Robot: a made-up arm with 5 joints.
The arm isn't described. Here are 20 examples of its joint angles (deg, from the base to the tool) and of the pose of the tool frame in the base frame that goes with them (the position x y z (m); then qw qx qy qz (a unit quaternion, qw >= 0)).
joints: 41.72 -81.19 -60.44 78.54 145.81
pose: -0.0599 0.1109 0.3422 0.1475 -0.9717 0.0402 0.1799
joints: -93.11 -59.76 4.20 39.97 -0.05
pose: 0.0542 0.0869 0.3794 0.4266 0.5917 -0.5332 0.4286
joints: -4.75 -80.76 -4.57 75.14 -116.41
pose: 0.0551 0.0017 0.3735 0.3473 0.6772 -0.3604 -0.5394
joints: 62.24 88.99 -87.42 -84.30 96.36
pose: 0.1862 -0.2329 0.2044 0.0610 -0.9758 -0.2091 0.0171
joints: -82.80 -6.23 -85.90 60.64 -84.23
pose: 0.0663 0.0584 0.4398 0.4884 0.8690 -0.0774 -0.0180
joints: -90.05 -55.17 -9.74 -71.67 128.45
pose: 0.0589 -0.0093 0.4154 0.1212 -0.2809 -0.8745 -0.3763
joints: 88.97 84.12 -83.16 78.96 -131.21
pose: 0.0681 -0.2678 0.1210 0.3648 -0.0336 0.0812 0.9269
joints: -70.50 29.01 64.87 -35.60 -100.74
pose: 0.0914 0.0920 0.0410 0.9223 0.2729 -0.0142 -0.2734
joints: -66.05 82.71 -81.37 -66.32 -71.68
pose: 0.1726 0.2565 0.2101 0.2160 0.9189 -0.3297 -0.0159
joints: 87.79 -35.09 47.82 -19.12 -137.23
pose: 0.0706 -0.1890 0.2308 0.2701 -0.3281 0.6693 0.6094
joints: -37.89 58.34 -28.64 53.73 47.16
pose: 0.2525 0.1517 0.0825 0.7520 -0.0032 -0.0572 0.6567
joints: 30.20 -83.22 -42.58 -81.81 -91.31
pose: -0.1086 0.1013 0.3073 0.3996 -0.2741 0.4395 -0.7563
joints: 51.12 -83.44 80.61 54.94 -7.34
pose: 0.1411 -0.0958 0.1820 0.8139 -0.1137 -0.3041 -0.4818
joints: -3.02 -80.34 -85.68 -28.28 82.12
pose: -0.1954 -0.0113 0.2298 0.5943 0.3791 0.4825 0.5199
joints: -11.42 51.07 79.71 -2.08 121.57
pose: 0.0304 -0.0040 0.0523 0.3972 0.2670 0.1962 0.8558
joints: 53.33 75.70 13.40 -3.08 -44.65
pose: 0.1319 -0.0914 -0.0271 0.6372 -0.0018 -0.0347 -0.7699
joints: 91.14 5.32 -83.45 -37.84 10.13
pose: 0.0622 -0.0532 0.4516 0.1672 0.7381 0.6362 -0.1501
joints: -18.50 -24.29 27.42 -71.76 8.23
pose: 0.2290 0.0585 0.2995 0.1814 0.1117 -0.9763 0.0385
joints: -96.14 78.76 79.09 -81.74 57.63
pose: 0.0619 -0.0279 0.0616 0.2487 0.0426 -0.1131 0.9610
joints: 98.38 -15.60 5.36 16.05 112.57
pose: 0.0318 -0.2143 0.2890 0.7384 -0.6502 0.1631 0.0737
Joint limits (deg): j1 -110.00..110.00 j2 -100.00..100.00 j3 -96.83..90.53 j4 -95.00..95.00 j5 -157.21..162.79
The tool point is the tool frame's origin. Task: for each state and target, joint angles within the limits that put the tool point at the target. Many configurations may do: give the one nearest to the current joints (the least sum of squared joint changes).
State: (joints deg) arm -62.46 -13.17 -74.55 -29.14 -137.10
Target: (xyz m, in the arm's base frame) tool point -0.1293 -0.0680 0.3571
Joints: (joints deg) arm -20.28 -57.93 -80.80 -13.01 -137.10
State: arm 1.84 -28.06 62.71 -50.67 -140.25
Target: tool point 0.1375 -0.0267 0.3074
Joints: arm 20.82 -81.18 63.49 -81.91 -140.25
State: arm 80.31 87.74 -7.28 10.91 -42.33
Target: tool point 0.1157 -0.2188 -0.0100
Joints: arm 76.55 93.63 -40.35 1.13 -42.33
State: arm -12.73 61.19 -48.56 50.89 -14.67
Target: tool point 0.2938 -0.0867 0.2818
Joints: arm 20.94 28.82 -55.53 69.17 -14.67
